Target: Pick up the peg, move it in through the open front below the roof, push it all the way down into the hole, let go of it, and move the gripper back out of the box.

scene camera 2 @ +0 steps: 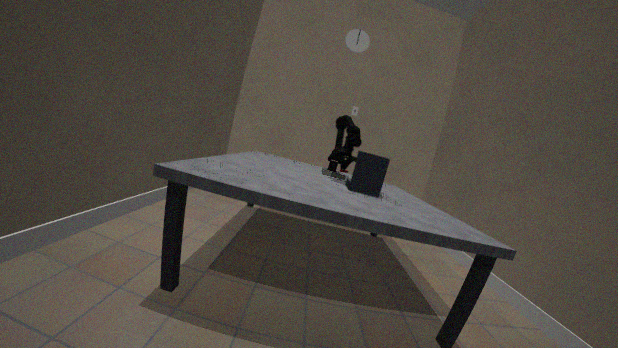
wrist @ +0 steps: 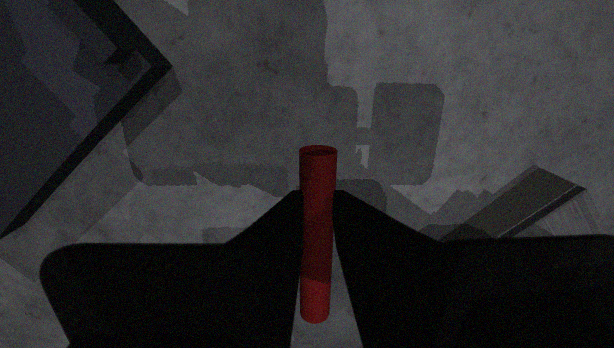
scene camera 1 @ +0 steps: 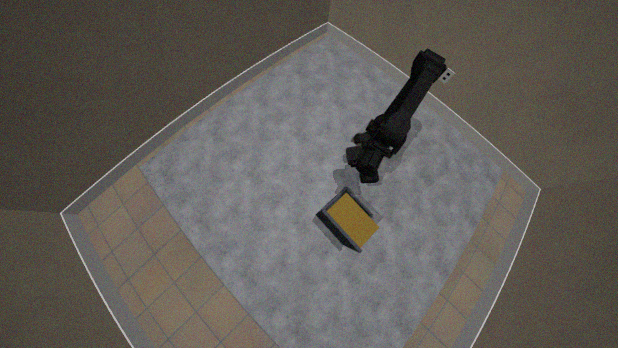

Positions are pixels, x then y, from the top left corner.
Scene:
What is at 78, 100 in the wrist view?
A dark box.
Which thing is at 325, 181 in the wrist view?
A red peg.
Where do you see a dark box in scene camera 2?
369, 172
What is the gripper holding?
A red peg.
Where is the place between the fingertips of the gripper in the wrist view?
At 317, 201

